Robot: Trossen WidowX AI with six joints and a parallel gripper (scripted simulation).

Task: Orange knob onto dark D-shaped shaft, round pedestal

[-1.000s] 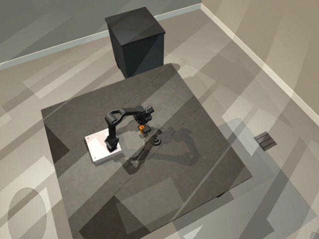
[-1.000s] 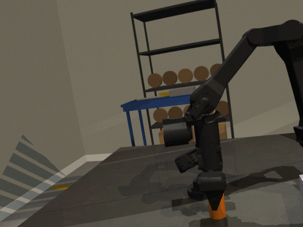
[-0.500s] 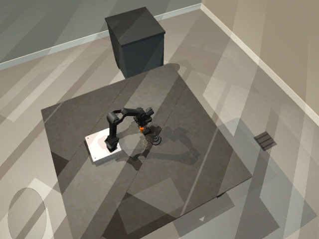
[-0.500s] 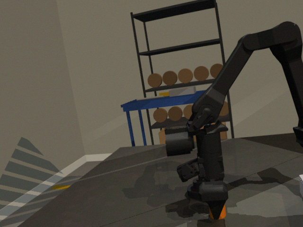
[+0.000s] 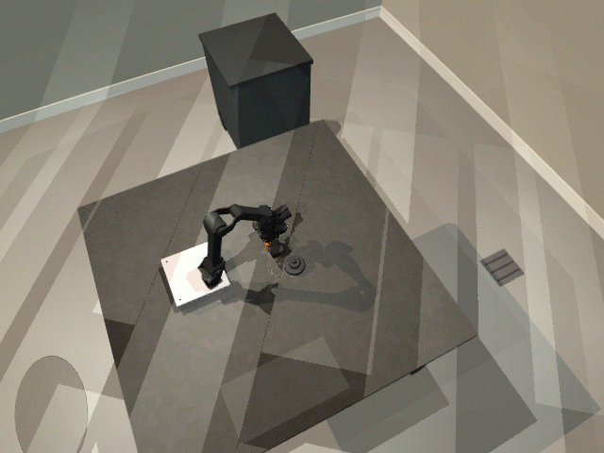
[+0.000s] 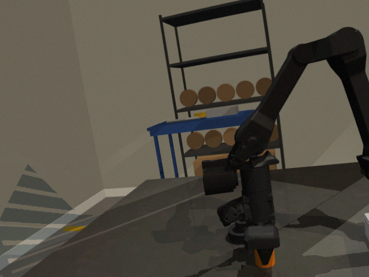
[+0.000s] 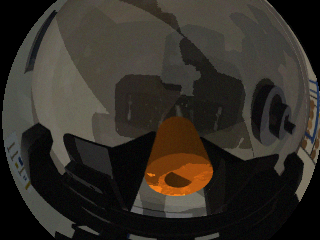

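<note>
Right now the round dark pedestal is 3 cm ahead of my gripper tip, 14 cm to the right of it and 2 cm above it. Also, from my gripper tip: orange knob: 2 cm above.
</note>
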